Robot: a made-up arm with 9 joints. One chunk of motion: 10 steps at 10 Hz.
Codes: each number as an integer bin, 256 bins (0 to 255) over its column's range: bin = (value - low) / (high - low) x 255, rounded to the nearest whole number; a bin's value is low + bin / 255 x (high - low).
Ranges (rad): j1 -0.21..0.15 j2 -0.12..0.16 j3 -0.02..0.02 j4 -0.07..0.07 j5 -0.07..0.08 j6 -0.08..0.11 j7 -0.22..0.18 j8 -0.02..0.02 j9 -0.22..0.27
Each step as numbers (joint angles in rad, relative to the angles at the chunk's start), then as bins.
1 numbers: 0.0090 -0.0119 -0.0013 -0.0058 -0.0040 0.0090 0.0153 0.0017 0.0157
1 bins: 155 98 119 117 112 119 150 138 123
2 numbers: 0.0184 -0.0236 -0.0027 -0.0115 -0.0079 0.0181 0.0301 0.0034 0.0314
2 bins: 162 88 110 107 106 132 159 149 131
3 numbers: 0.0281 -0.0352 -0.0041 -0.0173 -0.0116 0.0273 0.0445 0.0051 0.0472
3 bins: 169 77 101 96 99 144 169 160 139
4 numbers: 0.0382 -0.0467 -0.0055 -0.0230 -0.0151 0.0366 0.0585 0.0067 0.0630
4 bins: 176 67 92 86 93 156 178 170 147
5 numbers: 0.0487 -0.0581 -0.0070 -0.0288 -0.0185 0.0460 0.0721 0.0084 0.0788
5 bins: 183 56 83 75 88 169 186 181 155
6 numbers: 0.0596 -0.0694 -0.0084 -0.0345 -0.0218 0.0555 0.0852 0.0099 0.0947
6 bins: 191 46 74 65 82 182 195 191 164
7 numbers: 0.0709 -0.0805 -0.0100 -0.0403 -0.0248 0.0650 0.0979 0.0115 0.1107
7 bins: 199 36 64 54 77 195 203 201 172
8 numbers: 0.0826 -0.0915 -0.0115 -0.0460 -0.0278 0.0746 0.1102 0.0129 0.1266
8 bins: 207 26 54 44 72 207 211 210 180
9 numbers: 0.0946 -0.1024 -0.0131 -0.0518 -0.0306 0.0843 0.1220 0.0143 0.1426
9 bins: 216 16 44 33 67 221 218 219 189
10 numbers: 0.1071 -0.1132 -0.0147 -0.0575 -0.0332 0.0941 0.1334 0.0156 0.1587
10 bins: 225 6 34 23 63 234 225 227 197
